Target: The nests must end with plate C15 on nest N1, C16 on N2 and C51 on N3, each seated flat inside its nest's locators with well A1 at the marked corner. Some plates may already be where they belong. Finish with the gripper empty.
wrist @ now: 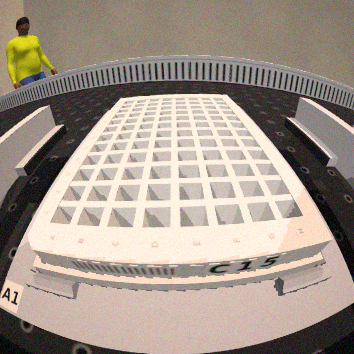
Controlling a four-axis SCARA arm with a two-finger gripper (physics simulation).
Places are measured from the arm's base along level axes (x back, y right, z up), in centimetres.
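Pixels of known places: gripper, fingertip midpoint: (174, 104).
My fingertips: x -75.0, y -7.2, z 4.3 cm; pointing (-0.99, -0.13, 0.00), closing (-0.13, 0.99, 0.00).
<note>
Behind a point stands the place of what it marks.
A white plate marked C15 (175, 250) fills the middle of the wrist view, with its row letters A to H along the near edge, A at the left. It lies on a pale nest (175, 315), between corner locators (55, 287) (302, 281) at the near edge. The nest's A1 label (11, 297) is at its near left corner, on the plate's A side. The nest's name does not show, and the far locators are hidden. My gripper (174, 104) {x -75.0, y -7.2, z 4.3 cm} is open and empty, close over the plate, with one finger beyond each long side, apart from it. C16 and C51 do not show.
A dark perforated deck (80, 114) {x -82.7, y -19.2, z 1.3 cm} surrounds the nest. A pale slotted rail (190, 70) {x -100.4, y -7.3, z 3.1 cm} runs across the back, before a plain wall (200, 30). A person in a yellow top (27, 52) stands beyond the rail at the upper left.
</note>
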